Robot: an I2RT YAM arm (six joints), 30 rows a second.
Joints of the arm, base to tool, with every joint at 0 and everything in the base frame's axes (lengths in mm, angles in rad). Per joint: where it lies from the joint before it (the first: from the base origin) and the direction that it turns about. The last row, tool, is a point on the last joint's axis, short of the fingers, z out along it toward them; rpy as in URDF.
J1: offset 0 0 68 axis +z
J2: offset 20 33.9 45.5 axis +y
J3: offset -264 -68.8 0 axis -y
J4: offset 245 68.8 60 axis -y
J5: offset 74 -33.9 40.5 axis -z
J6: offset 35.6 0 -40.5 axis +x
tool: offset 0 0 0 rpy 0 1.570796 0
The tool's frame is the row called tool.
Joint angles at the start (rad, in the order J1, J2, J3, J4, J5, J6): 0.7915 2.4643 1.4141 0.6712 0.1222 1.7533
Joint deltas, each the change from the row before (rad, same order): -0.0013 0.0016 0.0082 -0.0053 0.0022 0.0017; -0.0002 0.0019 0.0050 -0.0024 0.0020 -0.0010; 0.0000 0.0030 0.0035 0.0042 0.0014 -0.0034; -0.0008 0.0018 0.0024 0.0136 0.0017 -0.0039; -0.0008 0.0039 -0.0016 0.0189 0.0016 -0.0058; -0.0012 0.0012 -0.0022 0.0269 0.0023 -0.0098; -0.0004 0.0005 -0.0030 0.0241 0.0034 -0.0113; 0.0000 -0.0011 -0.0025 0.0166 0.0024 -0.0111; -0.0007 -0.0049 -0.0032 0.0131 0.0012 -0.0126; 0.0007 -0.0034 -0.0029 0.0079 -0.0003 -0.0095; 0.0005 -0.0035 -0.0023 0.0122 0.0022 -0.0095; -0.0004 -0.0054 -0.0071 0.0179 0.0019 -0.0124
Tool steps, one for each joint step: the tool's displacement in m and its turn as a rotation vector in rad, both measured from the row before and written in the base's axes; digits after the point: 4 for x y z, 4 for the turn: 0.0016 0.0006 0.0010 0.0016 -0.0005 -0.0040; 0.0008 0.0005 0.0002 -0.0008 -0.0016 -0.0017; 0.0006 0.0005 -0.0001 0.0005 -0.0056 -0.0001; 0.0010 0.0003 0.0012 0.0068 -0.0126 -0.0010; 0.0004 -0.0002 -0.0004 0.0048 -0.0131 -0.0003; 0.0008 -0.0002 0.0016 0.0087 -0.0227 -0.0002; 0.0003 -0.0001 0.0014 0.0053 -0.0218 -0.0002; 0.0001 0.0000 0.0016 0.0018 -0.0176 0.0009; 0.0002 -0.0003 0.0029 0.0005 -0.0179 0.0016; -0.0004 0.0001 0.0017 -0.0013 -0.0114 0.0035; -0.0001 0.0001 0.0023 0.0017 -0.0154 0.0007; -0.0004 -0.0008 0.0025 0.0015 -0.0189 0.0007
